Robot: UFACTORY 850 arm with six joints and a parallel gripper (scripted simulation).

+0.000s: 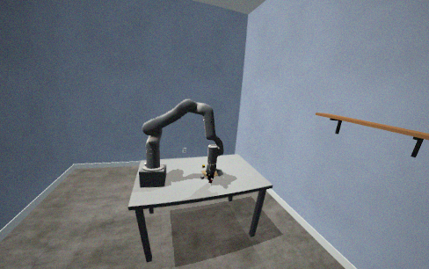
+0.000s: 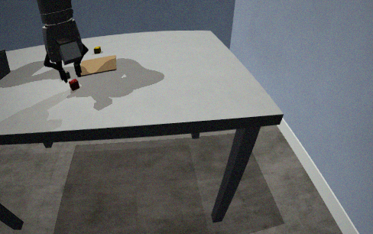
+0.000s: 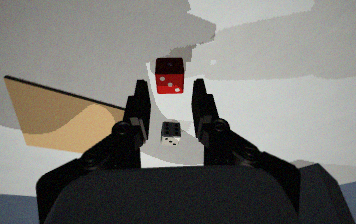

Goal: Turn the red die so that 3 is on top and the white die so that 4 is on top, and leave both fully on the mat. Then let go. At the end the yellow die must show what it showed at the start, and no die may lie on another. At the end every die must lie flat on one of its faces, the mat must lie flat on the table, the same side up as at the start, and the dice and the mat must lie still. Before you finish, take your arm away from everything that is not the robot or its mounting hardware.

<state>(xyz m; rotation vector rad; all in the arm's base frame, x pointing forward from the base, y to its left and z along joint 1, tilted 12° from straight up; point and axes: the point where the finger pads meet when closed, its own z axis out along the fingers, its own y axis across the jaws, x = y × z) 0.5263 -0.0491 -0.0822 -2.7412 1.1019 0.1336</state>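
The red die lies 40 mm below my hand. The rest, counted from my hand: tan mat (20 mm ahead, 160 mm to the left, 50 mm below); then white die (70 mm behind, 70 mm to the left, 40 mm below); then yellow die (40 mm behind, 290 mm to the left, 40 mm below).
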